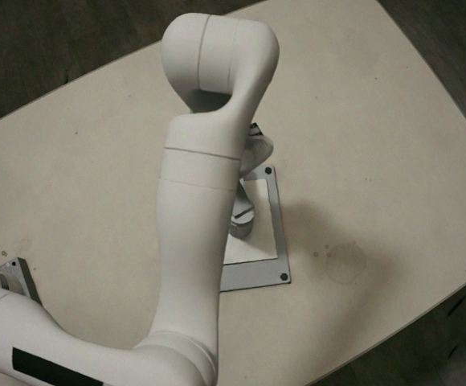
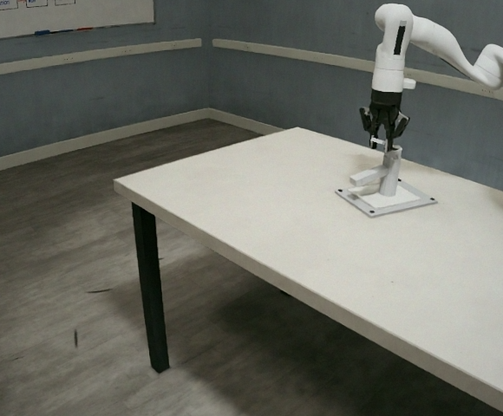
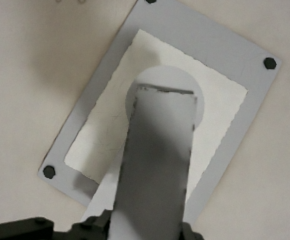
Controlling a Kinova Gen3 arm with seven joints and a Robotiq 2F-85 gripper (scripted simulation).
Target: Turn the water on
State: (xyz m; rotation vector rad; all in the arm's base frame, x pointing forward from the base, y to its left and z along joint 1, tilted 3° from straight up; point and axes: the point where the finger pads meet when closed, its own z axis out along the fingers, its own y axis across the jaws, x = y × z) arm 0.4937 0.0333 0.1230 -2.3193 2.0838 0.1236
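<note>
Right now my hand is 5 cm to the left of the tap lever and 2 cm above it. From my hand the other things lie so: tap 7 cm below, 5 cm to the right, 1 cm ahead; plate 16 cm below, 7 cm to the right, 1 cm ahead.
</note>
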